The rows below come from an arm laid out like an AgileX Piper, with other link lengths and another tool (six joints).
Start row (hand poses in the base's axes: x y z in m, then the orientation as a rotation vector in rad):
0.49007, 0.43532, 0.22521, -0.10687, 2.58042, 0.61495
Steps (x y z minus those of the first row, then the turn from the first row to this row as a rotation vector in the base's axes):
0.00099, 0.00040, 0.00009, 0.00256, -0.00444, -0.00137
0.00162, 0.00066, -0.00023, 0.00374, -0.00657, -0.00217
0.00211, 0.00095, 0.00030, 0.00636, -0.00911, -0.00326
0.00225, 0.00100, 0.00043, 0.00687, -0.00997, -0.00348
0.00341, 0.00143, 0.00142, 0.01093, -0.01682, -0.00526
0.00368, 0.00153, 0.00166, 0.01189, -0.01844, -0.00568
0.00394, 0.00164, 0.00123, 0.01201, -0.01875, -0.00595
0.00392, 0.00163, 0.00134, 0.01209, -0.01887, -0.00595
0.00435, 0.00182, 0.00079, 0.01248, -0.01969, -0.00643
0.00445, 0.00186, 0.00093, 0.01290, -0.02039, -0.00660
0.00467, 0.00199, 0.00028, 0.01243, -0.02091, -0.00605
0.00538, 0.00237, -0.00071, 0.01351, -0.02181, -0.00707
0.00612, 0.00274, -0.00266, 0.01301, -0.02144, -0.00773
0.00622, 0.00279, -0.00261, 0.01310, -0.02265, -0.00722
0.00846, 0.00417, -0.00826, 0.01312, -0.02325, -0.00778
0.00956, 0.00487, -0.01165, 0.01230, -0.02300, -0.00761
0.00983, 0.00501, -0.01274, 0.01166, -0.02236, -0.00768
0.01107, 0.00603, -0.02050, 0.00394, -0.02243, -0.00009
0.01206, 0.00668, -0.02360, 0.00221, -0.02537, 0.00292
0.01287, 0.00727, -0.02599, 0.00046, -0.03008, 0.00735
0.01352, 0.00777, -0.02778, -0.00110, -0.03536, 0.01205
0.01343, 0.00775, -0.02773, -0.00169, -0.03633, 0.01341
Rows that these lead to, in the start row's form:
0.49106, 0.43572, 0.22530, -0.10550, 2.57516, 0.61682
0.49169, 0.43598, 0.22498, -0.10467, 2.57263, 0.61761
0.49218, 0.43627, 0.22551, -0.10311, 2.56920, 0.62004
0.49232, 0.43632, 0.22564, -0.10290, 2.56818, 0.62044
0.49348, 0.43675, 0.22663, -0.10119, 2.56005, 0.62356
0.49375, 0.43685, 0.22687, -0.10079, 2.55812, 0.62429
0.49401, 0.43696, 0.22644, -0.10048, 2.55776, 0.62428
0.49399, 0.43695, 0.22655, -0.10049, 2.55761, 0.62436
0.49442, 0.43714, 0.22600, -0.09998, 2.55665, 0.62451
0.49452, 0.43718, 0.22614, -0.09981, 2.55581, 0.62484
0.49474, 0.43731, 0.22549, -0.10082, 2.55553, 0.62433
0.49545, 0.43769, 0.22450, -0.09941, 2.55420, 0.62515
0.49619, 0.43806, 0.22255, -0.09862, 2.55466, 0.62435
0.49629, 0.43811, 0.22260, -0.09958, 2.55351, 0.62440
0.49853, 0.43949, 0.21695, -0.09903, 2.55287, 0.62410
0.49963, 0.44019, 0.21356, -0.09944, 2.55341, 0.62316
0.49990, 0.44033, 0.21247, -0.09938, 2.55423, 0.62246
0.50114, 0.44135, 0.20471, -0.11173, 2.55750, 0.61536
0.50213, 0.44200, 0.20161, -0.11699, 2.55552, 0.61364
0.50294, 0.44259, 0.19922, -0.12457, 2.55197, 0.61204
0.50359, 0.44309, 0.19743, -0.13258, 2.54781, 0.61067
0.50350, 0.44307, 0.19748, -0.13479, 2.54719, 0.61020

